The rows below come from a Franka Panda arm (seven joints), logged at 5 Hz.
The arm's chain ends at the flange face. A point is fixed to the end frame.
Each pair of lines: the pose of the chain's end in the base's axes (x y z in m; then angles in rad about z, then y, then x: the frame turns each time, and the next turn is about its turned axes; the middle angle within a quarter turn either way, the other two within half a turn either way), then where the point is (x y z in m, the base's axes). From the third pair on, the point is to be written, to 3 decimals.
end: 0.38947, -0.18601, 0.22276, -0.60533, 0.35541, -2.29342
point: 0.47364 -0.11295 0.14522
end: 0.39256, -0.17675, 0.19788, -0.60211, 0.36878, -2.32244
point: 0.47366 -0.10375 0.11708
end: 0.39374, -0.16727, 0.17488, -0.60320, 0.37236, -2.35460
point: 0.472 -0.095 0.091
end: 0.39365, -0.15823, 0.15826, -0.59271, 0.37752, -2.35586
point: 0.471 -0.085 0.074
